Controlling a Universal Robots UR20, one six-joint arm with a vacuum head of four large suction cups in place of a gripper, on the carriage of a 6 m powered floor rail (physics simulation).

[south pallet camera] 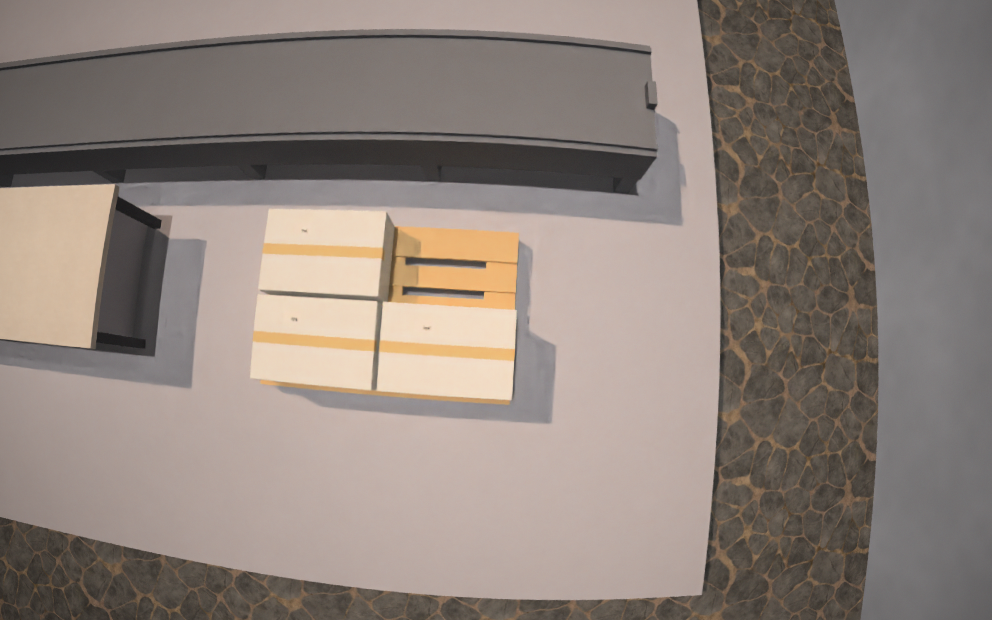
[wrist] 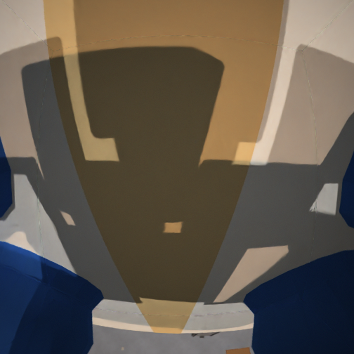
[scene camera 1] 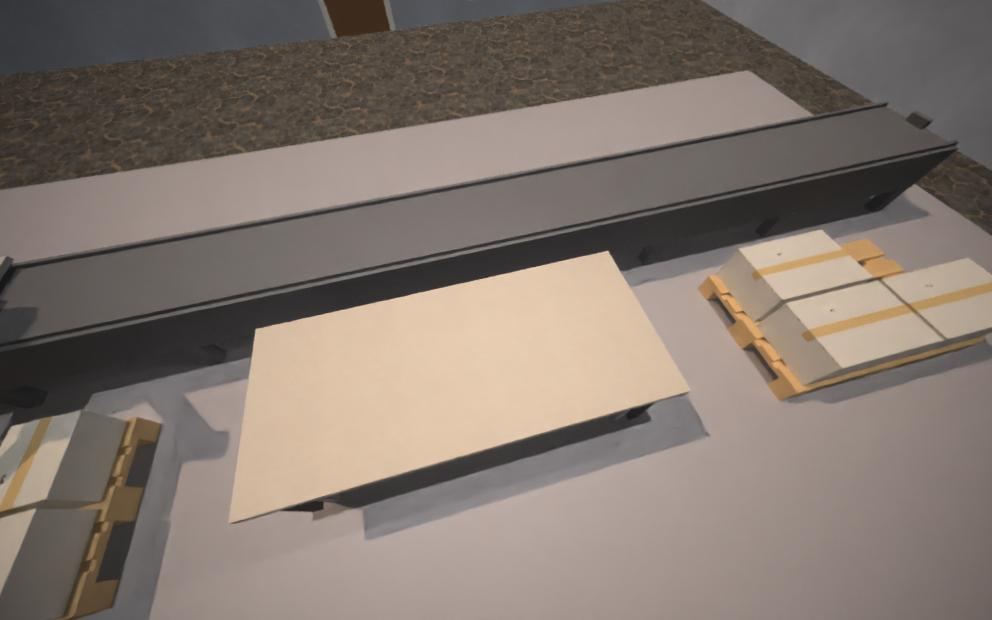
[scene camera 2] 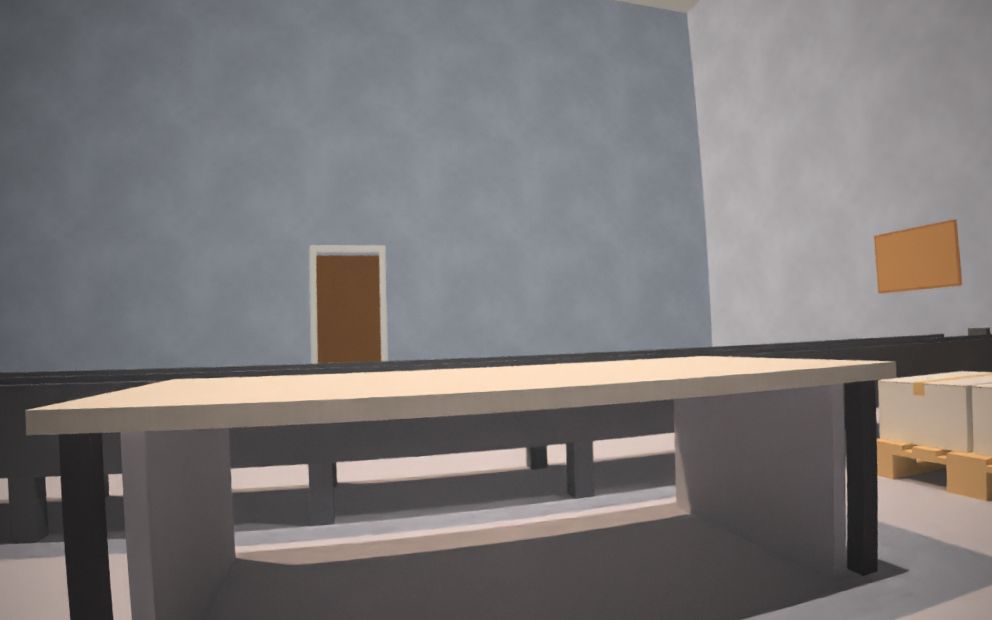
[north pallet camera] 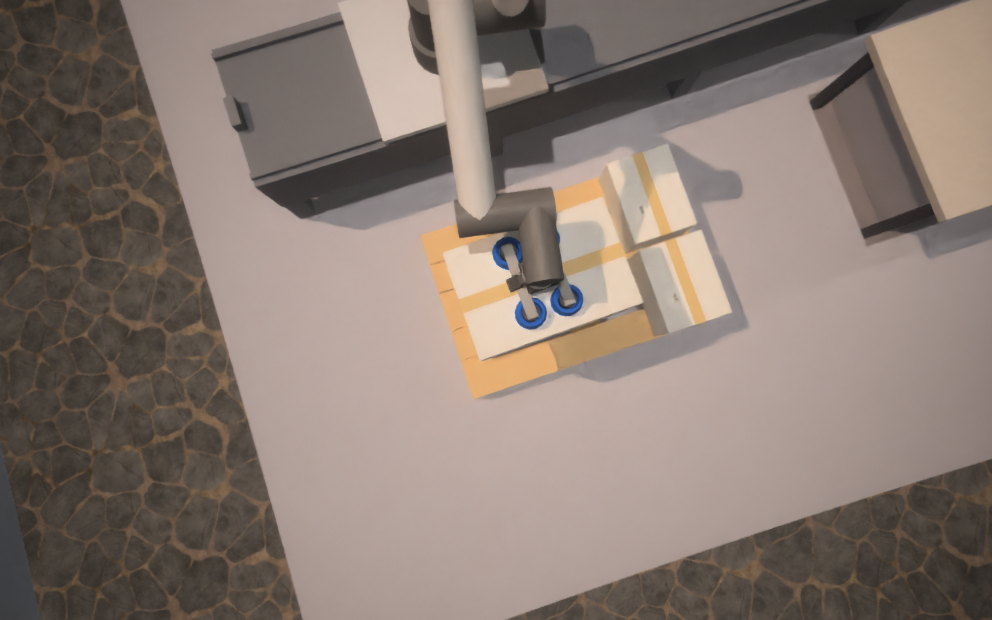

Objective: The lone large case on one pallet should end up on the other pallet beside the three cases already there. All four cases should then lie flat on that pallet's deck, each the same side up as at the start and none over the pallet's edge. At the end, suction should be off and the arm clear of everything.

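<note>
In the north pallet camera, the lone large case [north pallet camera: 491,336] [wrist: 150,200], white with a tan tape band, is level over the left part of the north pallet [north pallet camera: 468,376] [scene camera 1: 122,504]. My suction head [north pallet camera: 537,277], with blue cups, is centred on its top and holds it. Whether its underside touches the deck cannot be told. Three white taped cases [south pallet camera: 318,274] [south pallet camera: 310,365] [south pallet camera: 446,376] lie flat on the south pallet [south pallet camera: 490,248] [scene camera 1: 870,250]. That pallet's upper right quarter shows bare slats in the south pallet camera.
Two smaller cases [north pallet camera: 671,186] [north pallet camera: 662,274] stand at the right end of the north pallet, close to the held case. A table [scene camera 1: 453,380] [scene camera 2: 468,383] stands between the pallets. The rail [scene camera 1: 468,212] [south pallet camera: 365,87] runs behind them, with the arm's carriage plate [north pallet camera: 373,65] on it.
</note>
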